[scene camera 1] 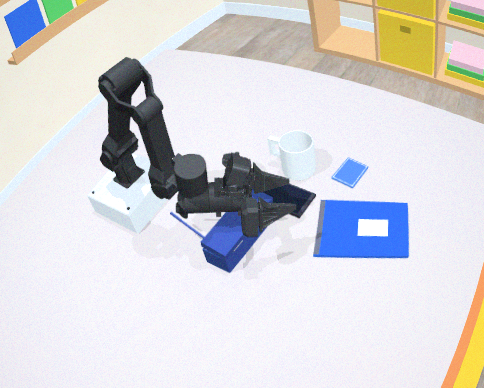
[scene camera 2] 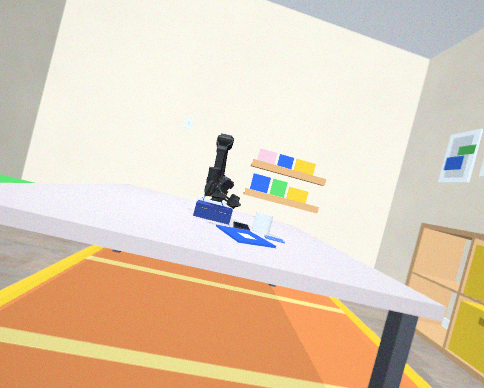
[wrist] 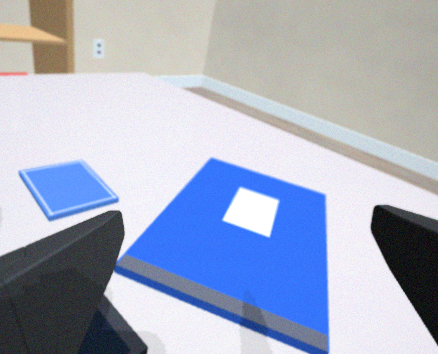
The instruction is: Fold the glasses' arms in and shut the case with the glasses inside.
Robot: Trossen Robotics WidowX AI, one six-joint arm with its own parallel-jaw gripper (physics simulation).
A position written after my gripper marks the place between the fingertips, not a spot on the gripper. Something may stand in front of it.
Observation:
A small blue card (wrist: 61, 190) and a blue book with white label (scene camera 1: 346, 229) rest on the table. Also in view: my gripper (scene camera 1: 292, 193) and a blue glasses case (scene camera 1: 224, 246).
The blue book with white label also shows in the wrist view (wrist: 252, 249). My gripper also shows in the wrist view (wrist: 246, 219).

